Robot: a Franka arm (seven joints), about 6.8 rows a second.
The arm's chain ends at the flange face. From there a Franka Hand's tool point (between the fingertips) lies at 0.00 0.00 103.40 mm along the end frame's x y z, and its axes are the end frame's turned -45 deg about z.
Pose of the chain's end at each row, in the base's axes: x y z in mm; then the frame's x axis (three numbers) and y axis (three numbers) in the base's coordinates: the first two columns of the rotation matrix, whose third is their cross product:
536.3, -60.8, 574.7, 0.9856, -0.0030, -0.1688, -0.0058, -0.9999, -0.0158
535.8, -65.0, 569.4, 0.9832, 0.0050, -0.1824, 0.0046, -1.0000, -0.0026
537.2, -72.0, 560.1, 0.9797, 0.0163, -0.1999, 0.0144, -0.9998, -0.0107
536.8, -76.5, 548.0, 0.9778, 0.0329, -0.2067, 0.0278, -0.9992, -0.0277
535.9, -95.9, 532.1, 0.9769, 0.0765, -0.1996, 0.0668, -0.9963, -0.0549
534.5, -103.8, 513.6, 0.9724, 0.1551, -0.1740, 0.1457, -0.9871, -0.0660
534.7, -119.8, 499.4, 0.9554, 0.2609, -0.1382, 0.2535, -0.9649, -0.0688
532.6, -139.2, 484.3, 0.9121, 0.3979, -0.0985, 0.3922, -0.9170, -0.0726
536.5, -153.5, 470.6, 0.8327, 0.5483, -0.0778, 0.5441, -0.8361, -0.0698
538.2, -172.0, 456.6, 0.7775, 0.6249, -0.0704, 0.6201, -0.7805, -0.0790
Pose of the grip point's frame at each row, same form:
518.9, -59.1, 472.8, 0.7010, 0.7049, -0.1082, 0.6928, -0.7092, -0.1305
516.9, -64.8, 467.7, 0.6920, 0.7106, -0.1271, 0.6985, -0.7036, -0.1308
516.5, -71.2, 458.8, 0.6826, 0.7185, -0.1338, 0.7029, -0.6954, -0.1489
515.4, -74.3, 446.9, 0.6718, 0.7298, -0.1266, 0.7111, -0.6833, -0.1657
514.9, -91.7, 430.9, 0.6435, 0.7586, -0.1023, 0.7380, -0.6504, -0.1800
515.7, -99.8, 412.0, 0.5846, 0.8077, -0.0764, 0.7906, -0.5883, -0.1697
519.1, -116.6, 397.2, 0.4963, 0.8668, -0.0491, 0.8548, -0.4978, -0.1464
520.3, -136.3, 381.7, 0.3676, 0.9298, -0.0183, 0.9223, -0.3671, -0.1210
525.8, -151.9, 367.8, 0.2041, 0.9789, -0.0057, 0.9735, -0.2035, -0.1044
527.4, -170.2, 353.8, 0.1113, 0.9938, 0.0061, 0.9883, -0.1100, -0.1056

